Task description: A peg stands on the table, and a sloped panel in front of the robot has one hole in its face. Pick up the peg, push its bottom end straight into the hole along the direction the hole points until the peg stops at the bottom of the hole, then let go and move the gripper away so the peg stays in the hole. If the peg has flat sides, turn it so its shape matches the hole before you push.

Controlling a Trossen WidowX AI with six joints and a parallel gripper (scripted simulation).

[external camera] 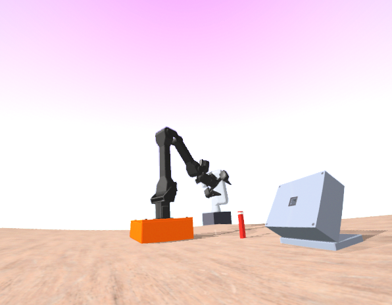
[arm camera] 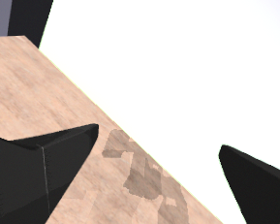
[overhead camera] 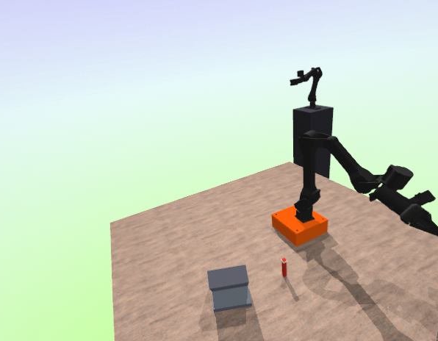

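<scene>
The red square peg lies 37 cm ahead of my gripper tip, 25 cm to the right of it and 16 cm below it. From my gripper tip the other things lie so: sloped grey panel (58 cm ahead, 28 cm to the right, 15 cm below).
</scene>
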